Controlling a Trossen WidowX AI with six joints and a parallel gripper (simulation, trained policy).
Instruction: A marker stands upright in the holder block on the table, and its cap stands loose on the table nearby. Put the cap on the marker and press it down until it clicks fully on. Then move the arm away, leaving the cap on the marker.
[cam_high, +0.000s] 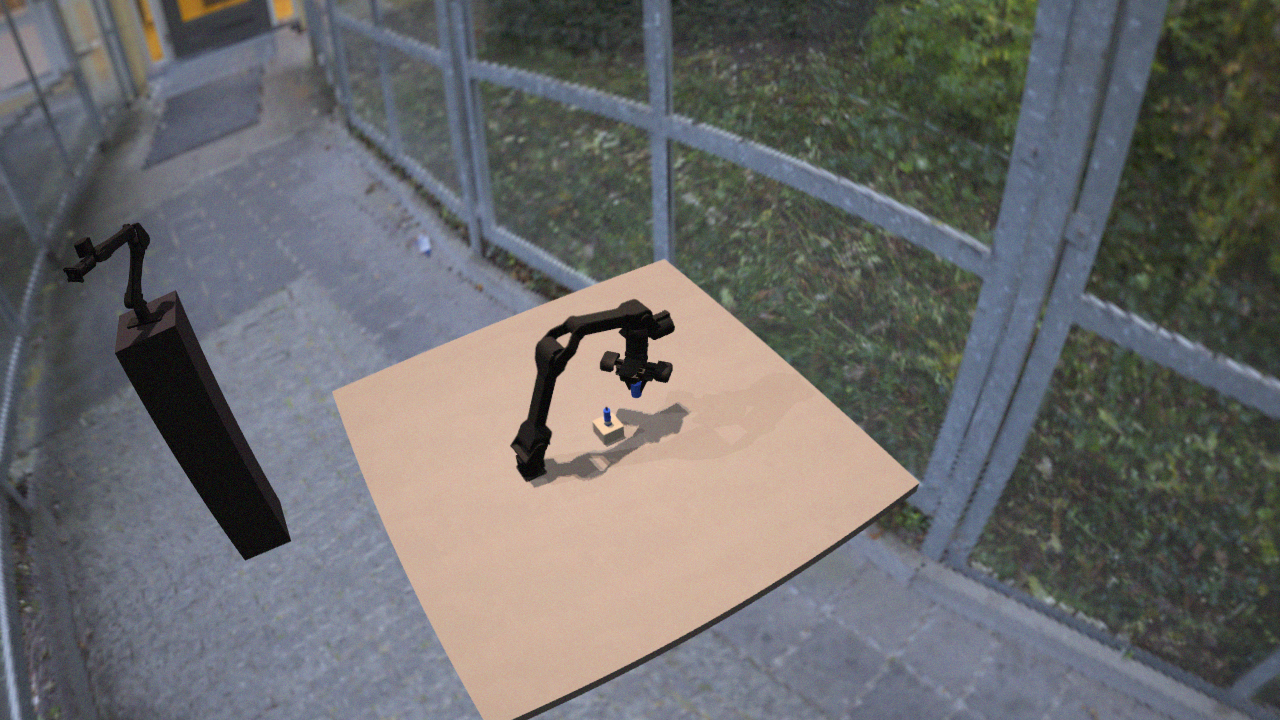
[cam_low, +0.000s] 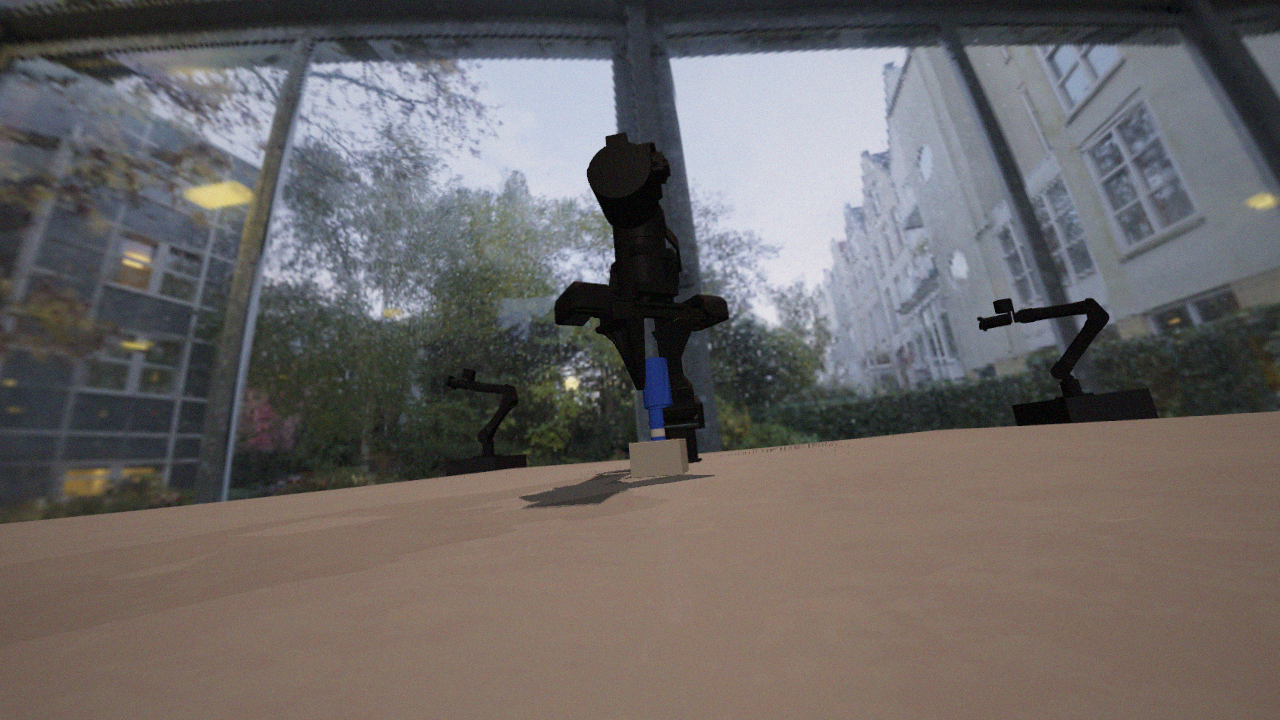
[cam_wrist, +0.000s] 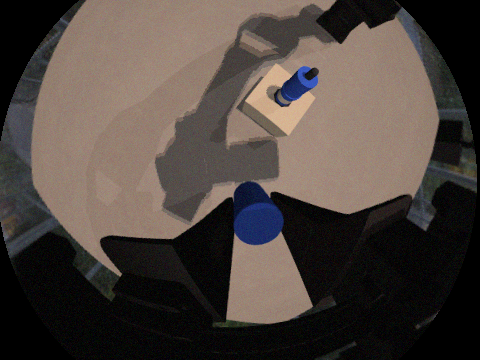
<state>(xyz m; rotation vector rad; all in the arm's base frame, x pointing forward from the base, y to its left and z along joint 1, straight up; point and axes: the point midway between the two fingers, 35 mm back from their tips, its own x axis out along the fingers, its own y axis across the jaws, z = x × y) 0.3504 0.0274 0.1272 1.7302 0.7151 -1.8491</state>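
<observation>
Right now my gripper tip is 100 mm past the holder block, 20 mm to the left of it and 70 mm above it. Round my gripper tip: blue cap (10 mm above).
</observation>
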